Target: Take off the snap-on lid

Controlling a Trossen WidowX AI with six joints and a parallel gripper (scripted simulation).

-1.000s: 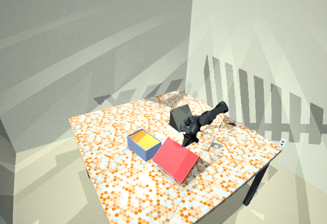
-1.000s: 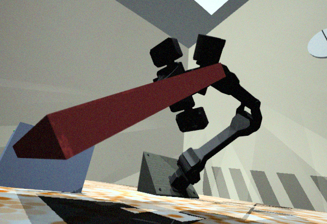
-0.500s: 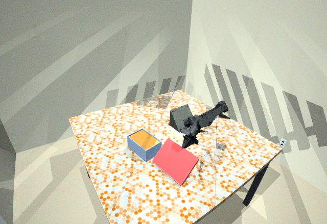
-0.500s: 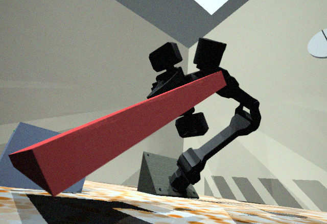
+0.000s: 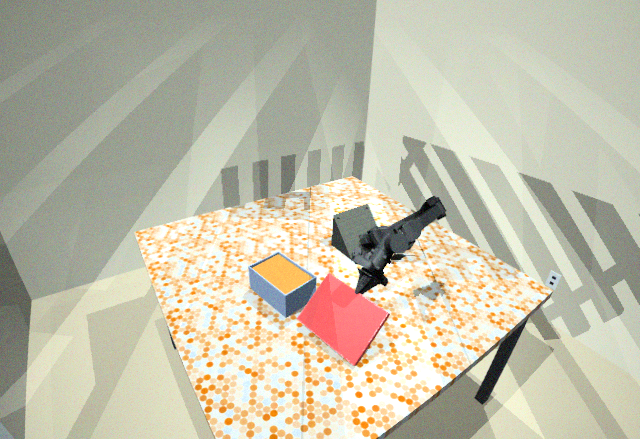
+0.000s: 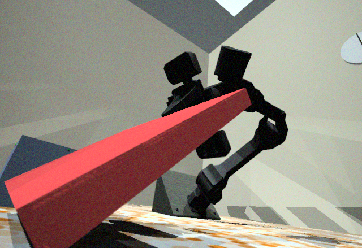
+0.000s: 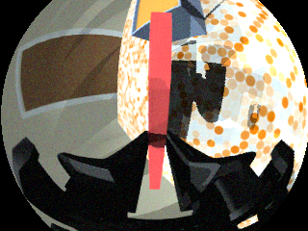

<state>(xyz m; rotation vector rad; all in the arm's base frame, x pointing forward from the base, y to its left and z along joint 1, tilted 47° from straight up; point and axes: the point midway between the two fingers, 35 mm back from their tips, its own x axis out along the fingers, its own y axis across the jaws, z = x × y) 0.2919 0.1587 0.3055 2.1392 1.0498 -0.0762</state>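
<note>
The lid is 60 mm ahead of my gripper tip, 50 mm below it and 10 mm to the left of it. Round my gripper tip: blue-grey storage box (250 mm to the right, 140 mm ahead, 90 mm below).
</note>
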